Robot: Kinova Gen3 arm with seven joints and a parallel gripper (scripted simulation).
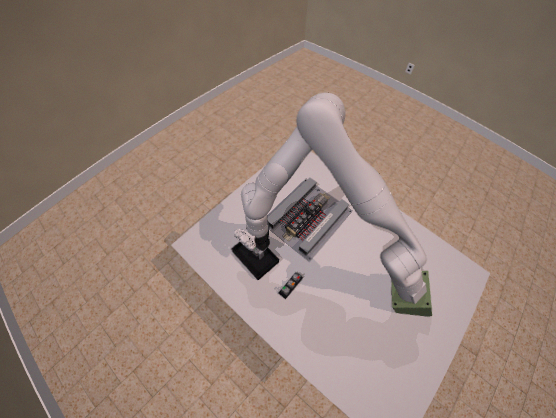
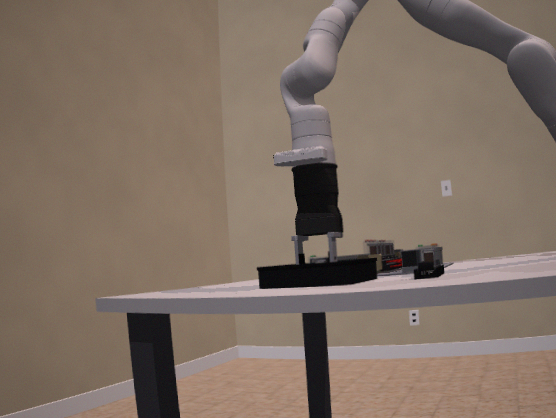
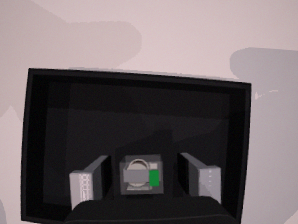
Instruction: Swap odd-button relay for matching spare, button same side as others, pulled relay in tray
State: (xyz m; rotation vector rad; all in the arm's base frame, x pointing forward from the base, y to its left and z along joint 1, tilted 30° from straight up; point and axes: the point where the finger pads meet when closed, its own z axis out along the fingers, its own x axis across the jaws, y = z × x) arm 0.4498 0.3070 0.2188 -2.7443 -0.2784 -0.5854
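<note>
Now: hand 20 mm above the black tray, 10 mm to the right of it and 10 mm past it. Round my hand: spare holder: 180 mm behind, 40 mm to the right, 30 mm below; relay panel: 280 mm to the right, 30 mm below, 30 mm ahead; red wiring: 260 mm to the right, 20 mm below, 20 mm behind.
</note>
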